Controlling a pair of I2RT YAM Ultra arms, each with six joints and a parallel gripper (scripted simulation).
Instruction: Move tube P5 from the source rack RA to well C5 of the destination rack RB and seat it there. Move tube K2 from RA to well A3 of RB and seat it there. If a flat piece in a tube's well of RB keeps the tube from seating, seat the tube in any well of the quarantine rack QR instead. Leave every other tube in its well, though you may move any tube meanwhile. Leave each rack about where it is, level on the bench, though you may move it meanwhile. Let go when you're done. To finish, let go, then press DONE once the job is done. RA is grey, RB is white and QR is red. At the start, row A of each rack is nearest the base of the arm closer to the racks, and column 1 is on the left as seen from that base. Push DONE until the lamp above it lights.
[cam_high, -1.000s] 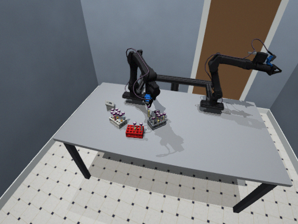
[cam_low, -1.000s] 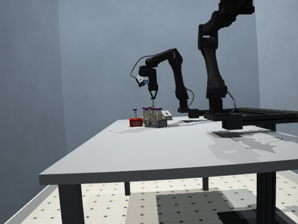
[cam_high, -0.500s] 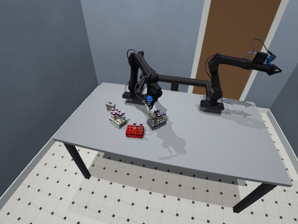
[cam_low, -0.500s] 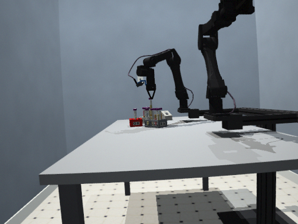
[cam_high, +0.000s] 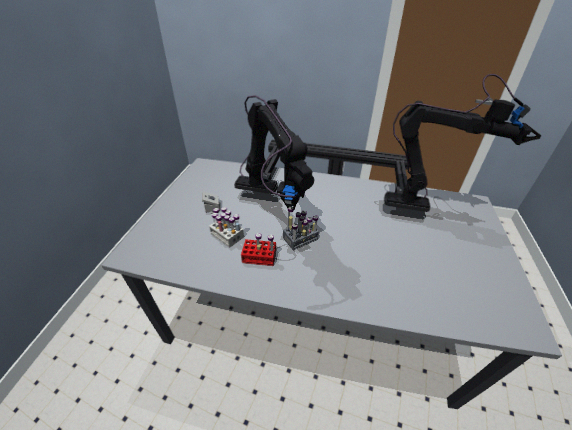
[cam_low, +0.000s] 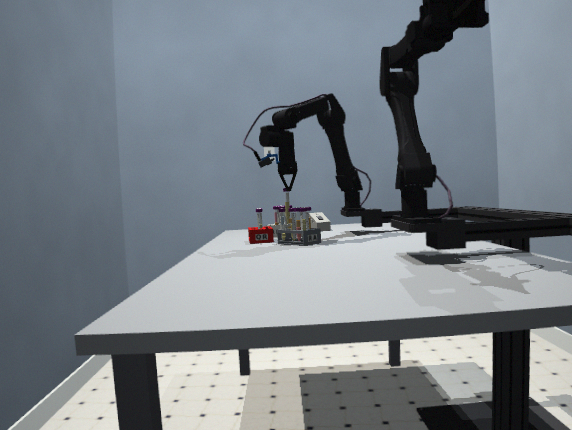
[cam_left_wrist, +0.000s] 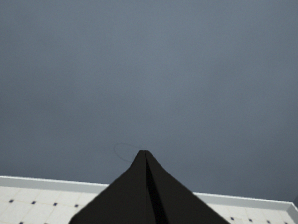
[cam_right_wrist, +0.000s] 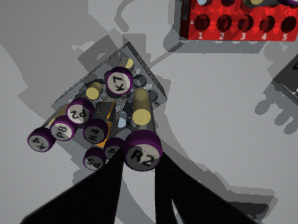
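Note:
My right gripper is now 170 mm above the grey rack RA, 40 mm to the right of it and 30 mm past it. The rest, counted from my right hand: red rack QR (170 mm below, 110 mm to the right, 110 mm ahead); then pale box (420 mm to the right, 160 mm behind, 150 mm below); then white rack RB (280 mm to the right, 170 mm below, 10 mm ahead).

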